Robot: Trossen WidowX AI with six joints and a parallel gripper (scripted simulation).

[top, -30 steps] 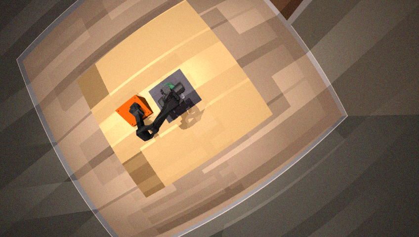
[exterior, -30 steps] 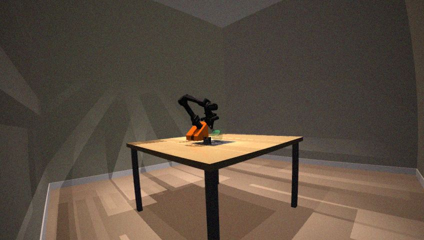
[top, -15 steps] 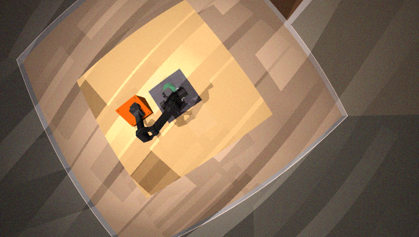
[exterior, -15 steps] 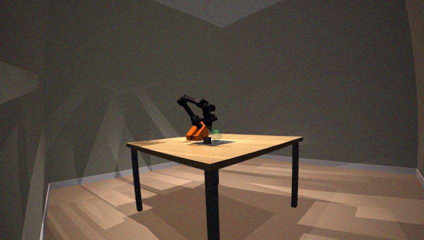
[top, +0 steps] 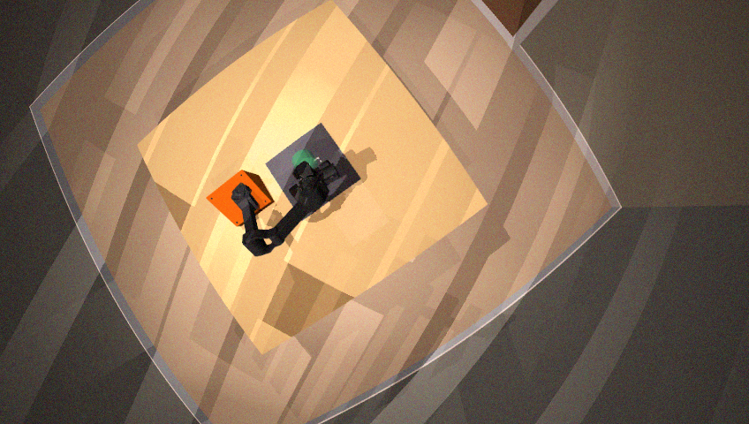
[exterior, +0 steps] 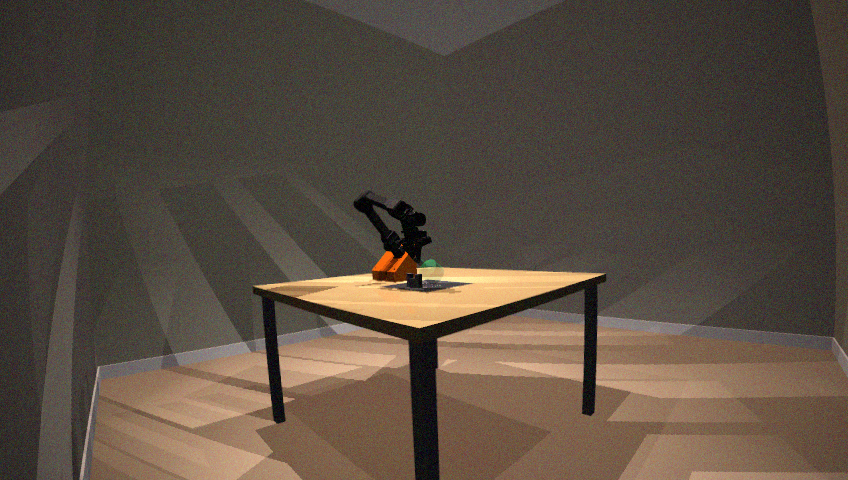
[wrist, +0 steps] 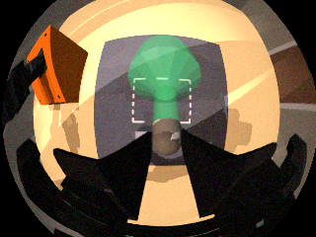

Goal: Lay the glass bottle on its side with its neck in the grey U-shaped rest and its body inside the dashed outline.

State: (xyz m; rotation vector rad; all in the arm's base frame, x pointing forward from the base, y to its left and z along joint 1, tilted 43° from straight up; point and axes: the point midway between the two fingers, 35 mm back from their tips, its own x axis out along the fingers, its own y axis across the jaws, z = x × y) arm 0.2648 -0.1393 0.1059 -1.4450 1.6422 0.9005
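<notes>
The green glass bottle lies 40 mm to the left of my gripper tip and 30 mm below it. From my gripper tip the other things lie so: dark grey mat 120 mm below, 60 mm to the left.
</notes>
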